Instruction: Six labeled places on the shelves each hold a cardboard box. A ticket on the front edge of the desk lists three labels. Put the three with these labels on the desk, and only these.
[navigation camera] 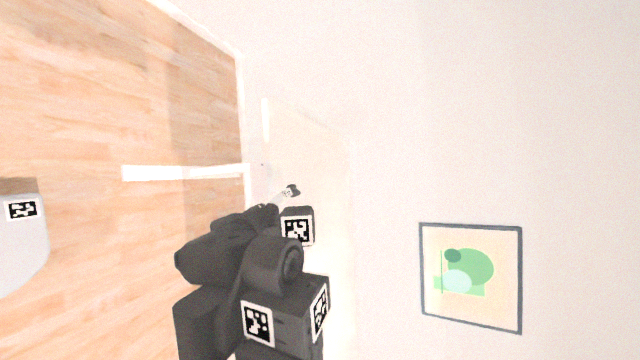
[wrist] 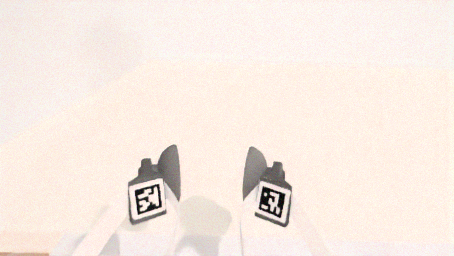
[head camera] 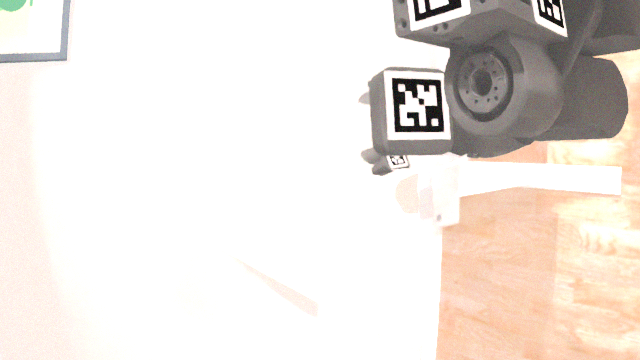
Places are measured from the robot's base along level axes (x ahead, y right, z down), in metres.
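Pixels of known places: gripper, fingertip midpoint: (navigation camera: 296,202) (head camera: 370,128).
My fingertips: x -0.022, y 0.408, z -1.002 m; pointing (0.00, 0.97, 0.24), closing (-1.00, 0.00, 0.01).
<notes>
Behind a point stands the place of what it marks.
The pale desk (head camera: 200,175) (navigation camera: 315,155) @[z -0.950, x 0.114, y 0.656 m] (wrist: 325,125) is washed out by bright light. My gripper (head camera: 366,127) @[z -1.002, x -0.022, y 0.408 m] (wrist: 213,164) @[z -1.002, x -0.022, y 0.408 m] is open and empty, with its two fingertips apart over the desk top near the front edge. A soft shadow lies on the desk between the fingers in the wrist view. In the navigation view one fingertip shows above the desk, and the wrist hides the other. No cardboard box, shelf or ticket can be made out in these views.
A wall with a framed green picture (head camera: 64,30) @[z -1.345, x -0.364, y 1.162 m] (navigation camera: 465,270) @[z -1.550, x -0.532, y 1.158 m] stands behind the desk. A white desk leg part (head camera: 545,177) (navigation camera: 152,173) extends over the wooden floor (head camera: 500,280) @[z 0.000, x 0.488, y 0.881 m] (navigation camera: 75,100) @[z 0.000, x 0.428, y 0.304 m]. A grey rounded part with a marker (navigation camera: 22,245) @[z -0.160, x -0.114, y 0.119 m] shows at the navigation view's left edge.
</notes>
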